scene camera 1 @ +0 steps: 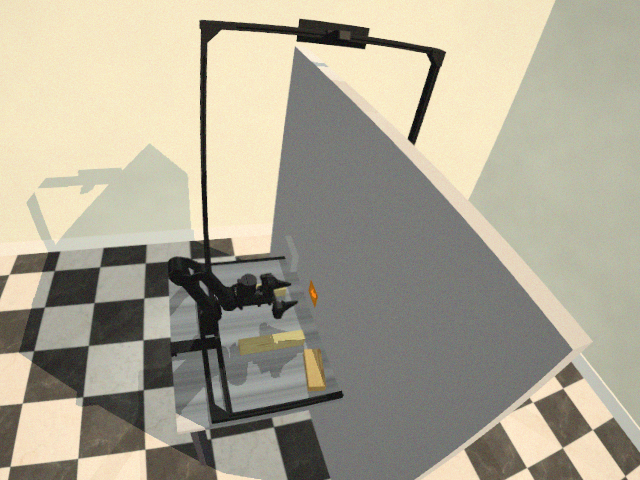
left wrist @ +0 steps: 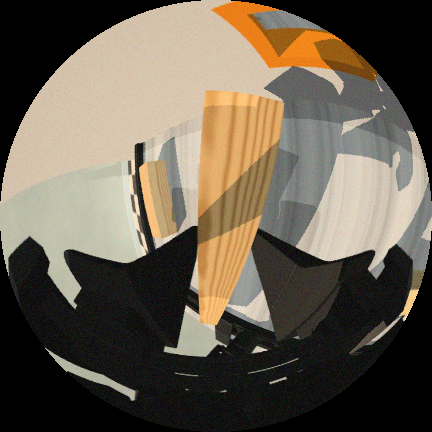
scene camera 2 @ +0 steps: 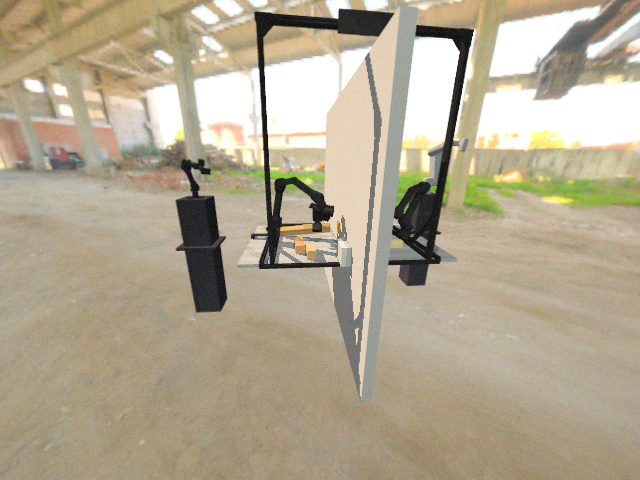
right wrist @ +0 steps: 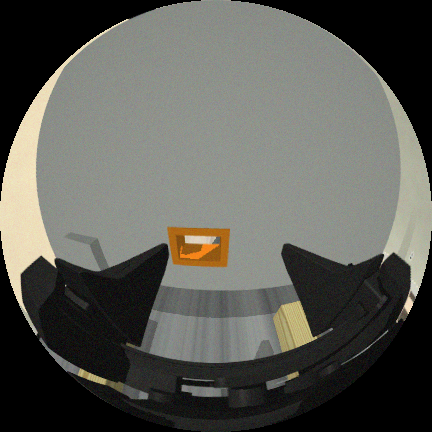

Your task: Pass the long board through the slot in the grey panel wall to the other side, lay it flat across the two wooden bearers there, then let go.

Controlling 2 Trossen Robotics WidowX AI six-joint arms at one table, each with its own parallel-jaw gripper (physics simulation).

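Places are measured from the left arm's base along level axes (x ahead, y left, z up), in centimetres.
Where they show: left gripper, fingertip midpoint: [left wrist: 224,232]; right gripper, fingertip midpoint: [scene camera 1: 294,292] [right wrist: 227,250]; left arm's base, origin of the base link: [left wrist: 248,336]; right arm's base, origin of the base link: [scene camera 1: 208,328] [scene camera 2: 404,236].
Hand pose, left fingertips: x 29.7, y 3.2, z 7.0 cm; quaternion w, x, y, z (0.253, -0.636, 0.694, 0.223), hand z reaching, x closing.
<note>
Things, the pixels of their top centre, and the offset from my left fingertips. "*": a spot on its surface instead.
- orange-rimmed slot, surface spot: [right wrist: 199,231] [scene camera 1: 314,289] * dy -7.2, dx +18.7, dz +4.3 cm
- orange-brown block, middle of its top: [scene camera 1: 314,367] dy +22.2, dx +25.9, dz -5.1 cm
The long board [scene camera 2: 297,229] [left wrist: 235,175] is roughly level above the table, on the left arm's side of the grey panel wall [scene camera 1: 392,232] [scene camera 2: 356,155] [right wrist: 215,125]. My left gripper [scene camera 2: 316,227] [left wrist: 224,232] is shut on it. Its front end is near the orange-rimmed slot [scene camera 2: 338,227] [left wrist: 245,25] [scene camera 1: 312,285] [right wrist: 199,231]; in the left wrist view the slot shows above and right of that end, apart from it. My right gripper [scene camera 1: 293,293] [right wrist: 227,250] is open, facing the slot. Two pale bearers lie below it: one [scene camera 1: 288,338] [right wrist: 294,325], another [scene camera 1: 279,291] [right wrist: 95,376] partly hidden.
An orange-brown block [scene camera 1: 314,369] lies near the wall on the right arm's side. Two short blocks [scene camera 2: 299,245] [scene camera 2: 310,251] are on the left arm's side. A black frame [scene camera 1: 204,155] [scene camera 2: 264,129] stands around the table.
</note>
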